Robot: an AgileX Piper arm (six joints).
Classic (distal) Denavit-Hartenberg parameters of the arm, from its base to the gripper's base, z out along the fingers. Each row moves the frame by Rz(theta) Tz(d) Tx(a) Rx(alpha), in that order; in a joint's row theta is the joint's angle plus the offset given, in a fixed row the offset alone. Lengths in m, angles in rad.
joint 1: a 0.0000; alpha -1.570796; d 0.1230; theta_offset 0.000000
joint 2: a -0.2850; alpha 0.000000; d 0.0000; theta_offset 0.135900
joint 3: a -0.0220; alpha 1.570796; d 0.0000; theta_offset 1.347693
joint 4: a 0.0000; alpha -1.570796; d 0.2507; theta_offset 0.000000
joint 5: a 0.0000; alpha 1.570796; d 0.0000; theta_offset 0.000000
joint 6: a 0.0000; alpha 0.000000; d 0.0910; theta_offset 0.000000
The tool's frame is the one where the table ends.
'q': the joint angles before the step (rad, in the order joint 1, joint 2, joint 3, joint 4, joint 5, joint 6). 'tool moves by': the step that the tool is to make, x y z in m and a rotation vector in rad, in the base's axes. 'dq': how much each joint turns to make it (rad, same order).
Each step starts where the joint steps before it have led.
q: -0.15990, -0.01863, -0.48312, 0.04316, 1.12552, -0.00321
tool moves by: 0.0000, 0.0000, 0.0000, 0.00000, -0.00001, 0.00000
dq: 0.00000, 0.00000, 0.00000, 0.00000, -0.00001, 0.00000
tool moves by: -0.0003, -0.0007, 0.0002, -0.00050, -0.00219, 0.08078
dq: 0.08108, -0.00005, -0.00015, -0.00037, -0.00204, 0.00003
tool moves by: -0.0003, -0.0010, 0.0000, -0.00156, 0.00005, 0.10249
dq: 0.10322, 0.00033, 0.00011, -0.00157, -0.00042, -0.00031
